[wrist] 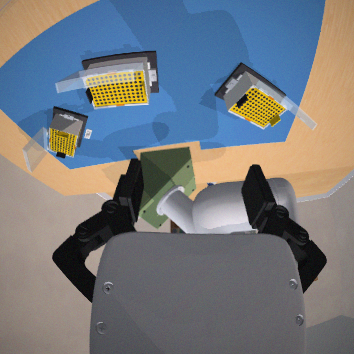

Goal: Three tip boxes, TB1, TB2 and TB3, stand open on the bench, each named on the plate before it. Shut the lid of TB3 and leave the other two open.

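Seen in the pictures: gripper, fingertip midpoint: (pixel 194 174); arm's base, link origin: (pixel 169 198).
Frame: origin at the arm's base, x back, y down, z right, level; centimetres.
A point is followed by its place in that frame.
Observation:
Three tip boxes with yellow, hole-dotted tops stand on the blue mat: a large box (pixel 118 90) @(y 7.8, x -40.0, z -3.3 cm) at upper left, a smaller box (pixel 63 141) @(y 7.9, x -28.3, z -25.9 cm) at lower left and a third box (pixel 257 107) @(y 7.8, x -31.7, z 25.1 cm) at right. Each has a clear lid standing open: the large box's lid (pixel 69 84) @(y -0.9, x -49.0, z -6.0 cm) and the small box's lid (pixel 35 150) @(y 3.6, x -32.0, z -32.7 cm) extend left, the right box's lid (pixel 301 113) @(y -0.8, x -38.6, z 29.8 cm) extends right. Names on the plates cannot be read. My gripper (pixel 194 174) @(y -15.3, x -46.6, z 10.1 cm) is open and empty, apart from all three boxes and lower in the view.
The blue mat (pixel 187 55) @(y 13.5, x -42.2, z 10.7 cm) lies on the wooden bench (pixel 240 160) @(y 13.8, x 1.0, z 27.3 cm). A green plate (pixel 167 167) @(y 6.5, x -10.4, z 1.2 cm) and the pale arm base (pixel 220 207) @(y -14.2, x -33.4, z 13.3 cm) show between and behind my fingers. A small white tag (pixel 88 134) @(y 13.3, x -23.3, z -21.4 cm) lies right of the small box. The bench edge runs below the boxes.

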